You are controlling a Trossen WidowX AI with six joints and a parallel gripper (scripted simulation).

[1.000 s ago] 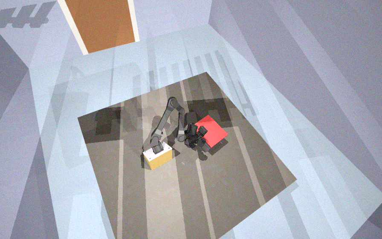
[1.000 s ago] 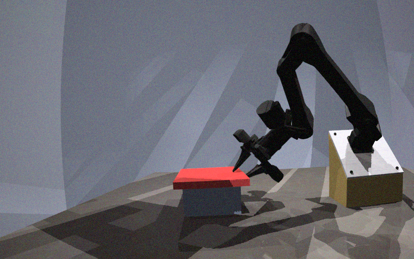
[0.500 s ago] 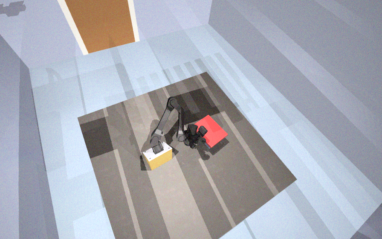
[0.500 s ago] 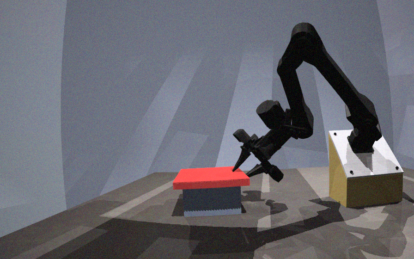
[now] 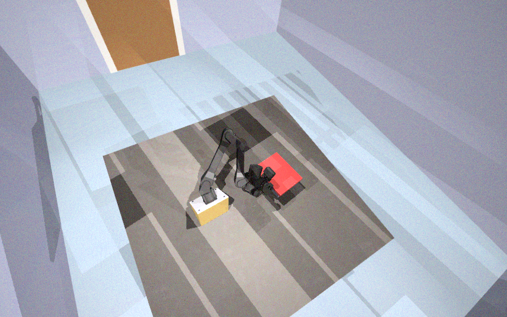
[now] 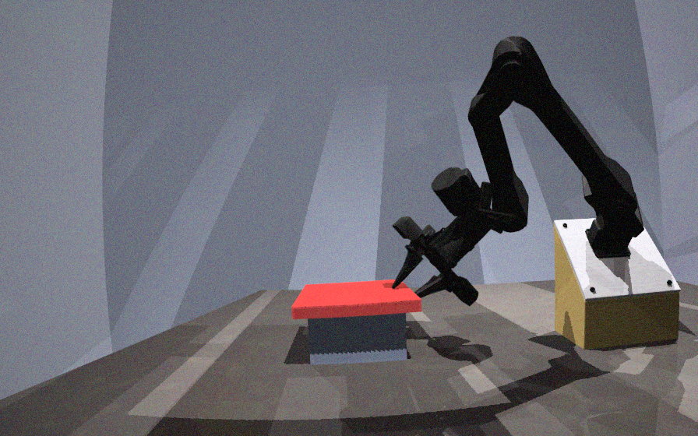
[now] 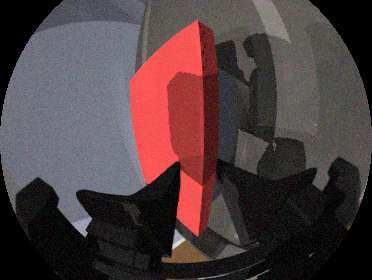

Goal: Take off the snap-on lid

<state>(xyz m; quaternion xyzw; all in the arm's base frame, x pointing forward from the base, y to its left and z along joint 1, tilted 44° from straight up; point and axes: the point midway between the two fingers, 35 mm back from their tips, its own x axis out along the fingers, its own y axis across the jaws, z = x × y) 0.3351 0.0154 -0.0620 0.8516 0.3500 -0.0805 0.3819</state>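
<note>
The red lid lies 80 mm ahead of my gripper tip, 10 mm to the left of it and 10 mm above it. Also, from my gripper tip: storage box (80 mm ahead, 10 mm to the left, 40 mm below).
</note>
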